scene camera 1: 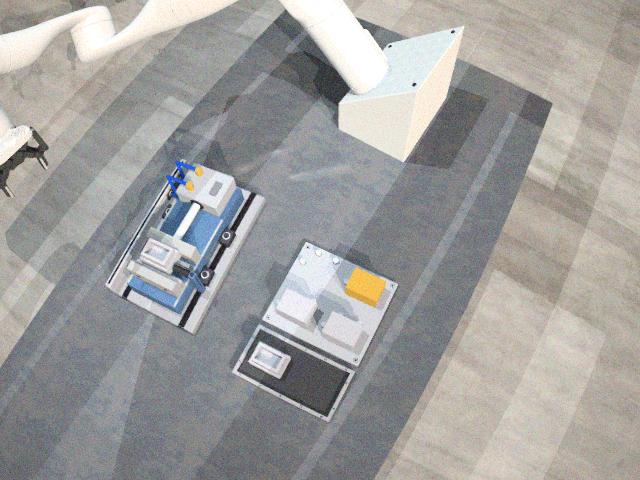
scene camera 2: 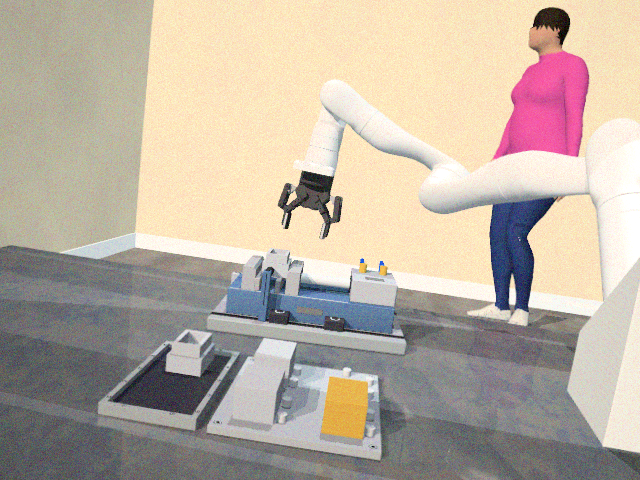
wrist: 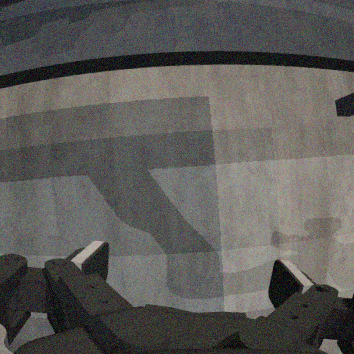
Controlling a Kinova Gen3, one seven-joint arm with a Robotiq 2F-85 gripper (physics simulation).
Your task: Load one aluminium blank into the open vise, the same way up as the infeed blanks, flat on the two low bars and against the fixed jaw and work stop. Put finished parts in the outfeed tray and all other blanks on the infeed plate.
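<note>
My gripper (scene camera 1: 26, 178) (scene camera 2: 305, 227) (wrist: 190, 270) is open and empty, high above and behind the vise in scene camera 2. The blue vise (scene camera 1: 160, 301) (scene camera 2: 341, 312) holds a pocketed grey part (scene camera 1: 159, 252) (scene camera 2: 278, 259) between its grey jaws, pocket up; whether it is clamped I cannot tell. Another pocketed part (scene camera 1: 269, 359) (scene camera 2: 190, 356) sits pocket up in the outfeed tray (scene camera 1: 310, 383) (scene camera 2: 155, 395). Two plain grey blanks, one (scene camera 1: 296, 306) (scene camera 2: 276, 353) and another (scene camera 1: 343, 329) (scene camera 2: 256, 395), and an orange-topped block (scene camera 1: 365, 286) (scene camera 2: 345, 408) stand on the infeed plate (scene camera 1: 323, 273) (scene camera 2: 305, 428).
Blue coolant nozzles with orange tips (scene camera 1: 189, 186) (scene camera 2: 383, 269) rise at one vise end. A blue stop arm (scene camera 1: 196, 282) (scene camera 2: 265, 295) stands at the vise's side. Short pins are on the plate. The robot's pedestal (scene camera 1: 377, 121) (scene camera 2: 610, 361) stands nearby. A person (scene camera 2: 550, 103) stands beyond the table.
</note>
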